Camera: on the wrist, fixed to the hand. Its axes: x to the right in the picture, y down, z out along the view.
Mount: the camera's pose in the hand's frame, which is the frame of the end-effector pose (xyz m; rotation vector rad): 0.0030 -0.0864 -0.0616 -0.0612 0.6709 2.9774
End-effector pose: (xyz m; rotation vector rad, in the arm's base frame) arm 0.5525 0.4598 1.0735 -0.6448 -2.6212 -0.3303
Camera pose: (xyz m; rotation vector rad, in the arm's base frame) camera 0.5290 0.3665 1.1184 -2.3747 0.6086 0.3380
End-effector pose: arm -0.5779 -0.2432 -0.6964 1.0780 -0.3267 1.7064
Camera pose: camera -0.5340 -0.1643 -0.7522 0.6400 0.7877 -1.4548
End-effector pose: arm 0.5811 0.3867 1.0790 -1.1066 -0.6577 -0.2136
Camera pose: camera 0.5663 0.2941 1.1288 -0.8862 1.8686 1.8296
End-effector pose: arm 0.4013 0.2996 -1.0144 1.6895 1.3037 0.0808
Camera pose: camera 0.3067 0.3377 -1.0438 -1.5684 1.6018 -1.8588
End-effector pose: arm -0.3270 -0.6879 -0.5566 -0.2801 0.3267 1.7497
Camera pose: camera -0.2424 -0.6915 -0.6206 0.1017 -0.5383 -1.3449
